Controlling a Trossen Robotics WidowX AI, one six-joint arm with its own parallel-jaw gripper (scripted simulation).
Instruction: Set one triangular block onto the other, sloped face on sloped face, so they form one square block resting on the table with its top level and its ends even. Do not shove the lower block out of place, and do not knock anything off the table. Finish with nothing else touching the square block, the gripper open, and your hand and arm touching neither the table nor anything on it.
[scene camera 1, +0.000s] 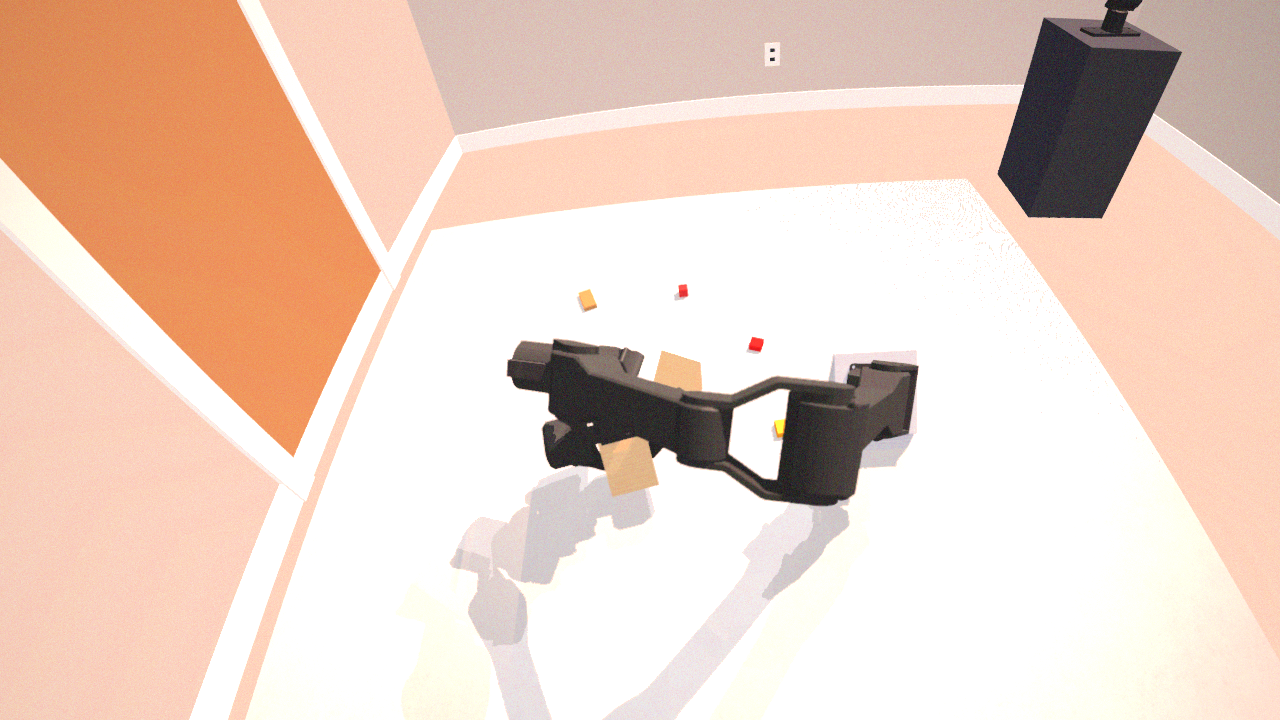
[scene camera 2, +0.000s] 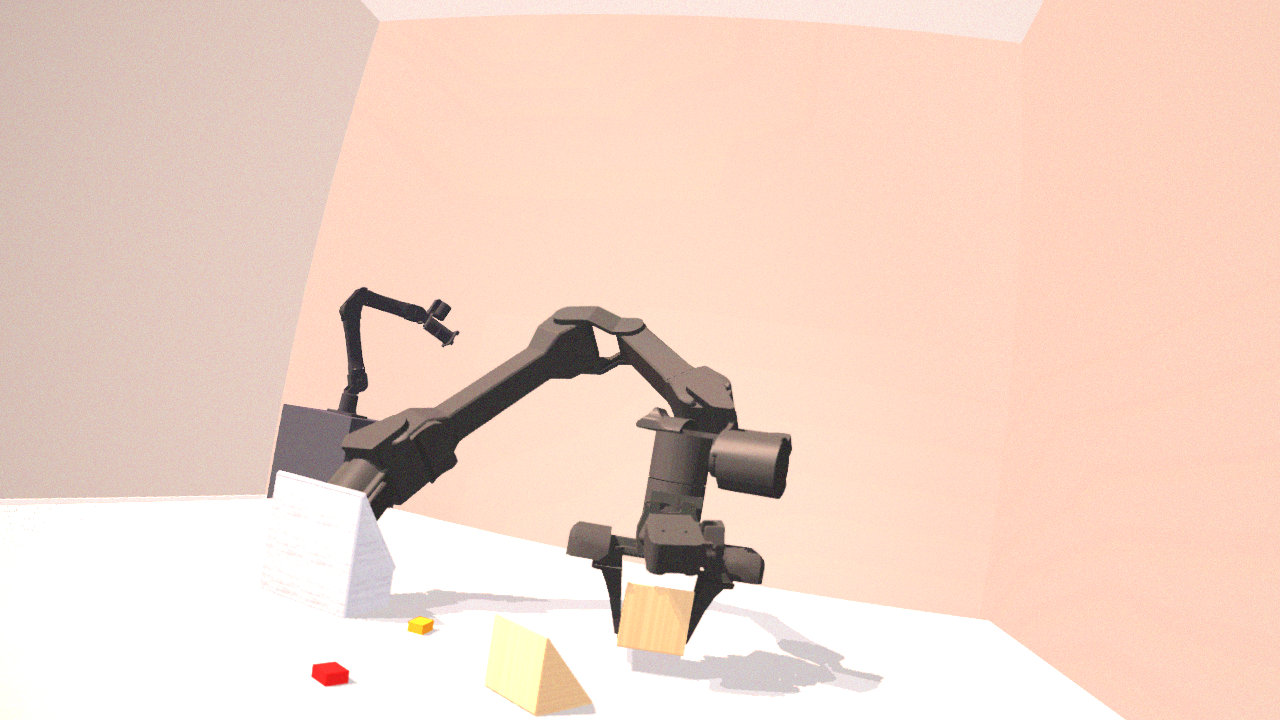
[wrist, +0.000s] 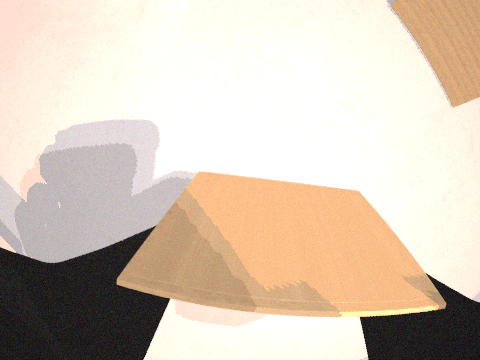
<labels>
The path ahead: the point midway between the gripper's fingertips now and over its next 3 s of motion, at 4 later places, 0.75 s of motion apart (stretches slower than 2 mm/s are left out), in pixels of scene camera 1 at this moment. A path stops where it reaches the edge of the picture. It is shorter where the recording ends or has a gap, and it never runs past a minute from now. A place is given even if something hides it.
My gripper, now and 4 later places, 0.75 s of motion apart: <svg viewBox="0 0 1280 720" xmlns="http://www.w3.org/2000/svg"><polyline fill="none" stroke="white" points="628,461 631,470 621,439 614,416 618,440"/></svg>
</labels>
